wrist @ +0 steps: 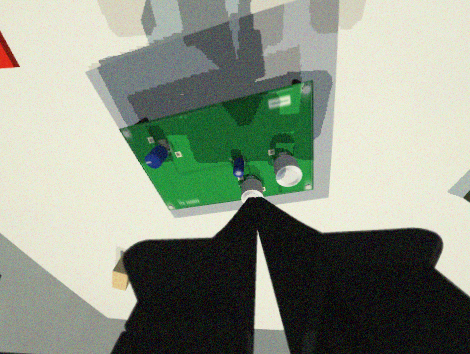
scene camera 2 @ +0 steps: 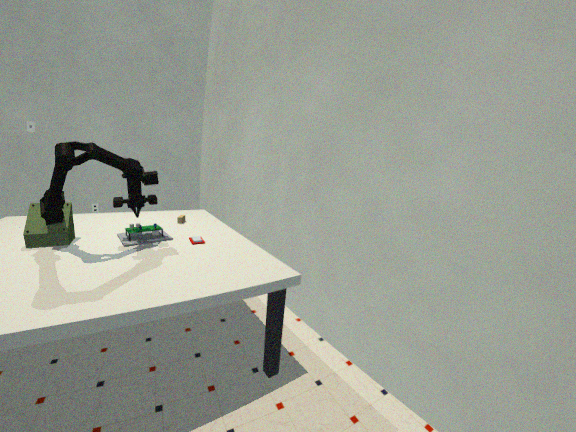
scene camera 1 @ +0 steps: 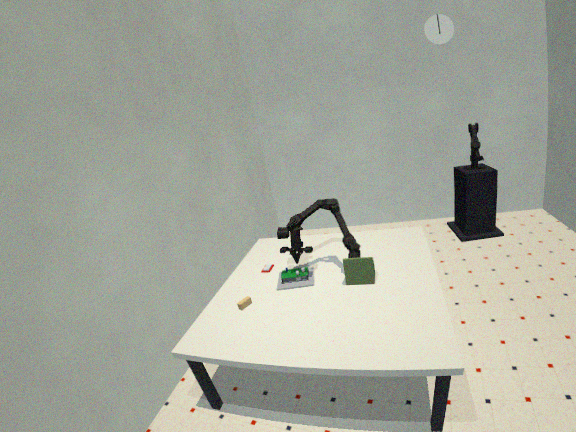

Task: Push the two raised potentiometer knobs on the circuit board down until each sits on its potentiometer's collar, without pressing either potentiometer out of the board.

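Places are measured from the arm's base along level axes (x ahead, y left, z up), in metres.
Pixels of known places: gripper, between the fingertips: (wrist: 254, 203) (scene camera 2: 137, 217) (scene camera 1: 297, 263); arm's base, origin of its link: (scene camera 2: 54, 217) (scene camera 1: 355, 261).
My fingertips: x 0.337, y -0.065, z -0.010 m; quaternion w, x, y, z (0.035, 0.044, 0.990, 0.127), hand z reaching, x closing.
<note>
For each thing: its top centre in the pictures, then the offset to it from my fingertips. Level surfaces: height alone.
- green circuit board, height of its surface: 0.059 m down
- red item with a pale top, centre of its top: (scene camera 2: 196, 238) (scene camera 1: 267, 267) 0.156 m right, 0.241 m ahead, 0.089 m down
- tan block, centre of its top: (wrist: 119, 281) (scene camera 1: 243, 300) (scene camera 2: 181, 216) 0.243 m left, 0.284 m ahead, 0.063 m down
The green circuit board (scene camera 1: 288, 274) (scene camera 2: 150, 229) (wrist: 205, 182) stands on short legs over a grey base plate (scene camera 1: 295, 286) (scene camera 2: 166, 238) (wrist: 325, 170). Two grey potentiometer knobs with white tops stand on it: the wider-looking one (wrist: 289, 175) near a board corner, the other (wrist: 251, 187) near the board's edge. Their height above the collars cannot be told. My gripper (scene camera 1: 297, 261) (scene camera 2: 137, 215) (wrist: 254, 203) is shut and empty, pointing down above the board with a small gap. In the wrist view its tips overlap the rim of the second knob.
Two blue parts (wrist: 156, 156) (wrist: 238, 167) stand on the board. A red item with a pale top (scene camera 1: 267, 268) (scene camera 2: 197, 240) and a tan block (scene camera 1: 244, 303) (scene camera 2: 181, 219) (wrist: 120, 277) lie on the table. A green box (scene camera 1: 359, 271) (scene camera 2: 49, 227) is at the arm's base.
</note>
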